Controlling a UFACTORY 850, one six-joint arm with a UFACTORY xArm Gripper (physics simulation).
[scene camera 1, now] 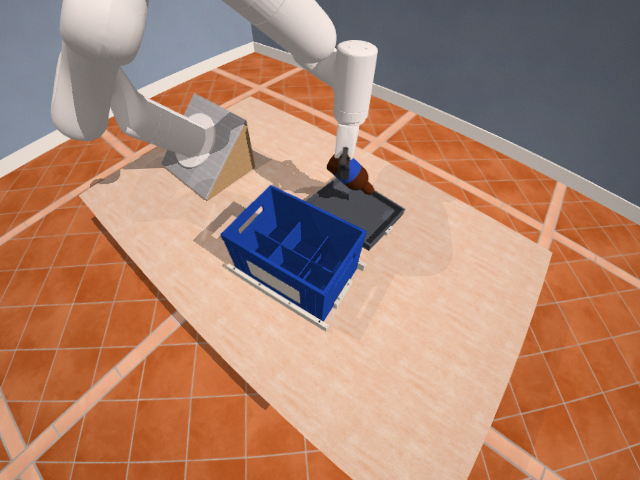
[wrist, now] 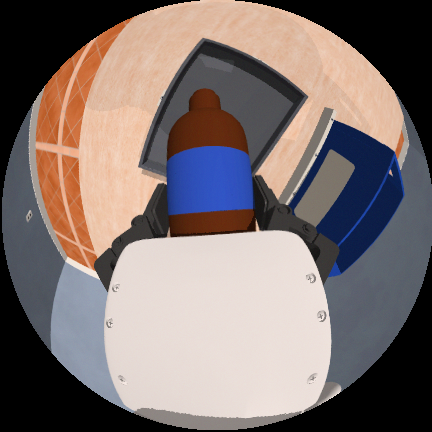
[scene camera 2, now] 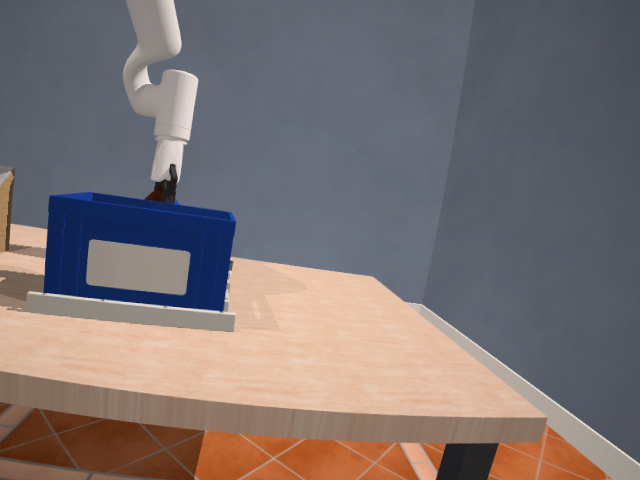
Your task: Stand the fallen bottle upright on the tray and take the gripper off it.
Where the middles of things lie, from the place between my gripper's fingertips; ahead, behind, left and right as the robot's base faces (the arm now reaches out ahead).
Right now my hand is 2 cm short of the brown bottle (scene camera 1: 358,178), 1 cm to the right of it and 1 cm above it. Round my hand: pale rail (scene camera 2: 51,304) 38 cm to the right, 13 cm below, 2 cm ahead.
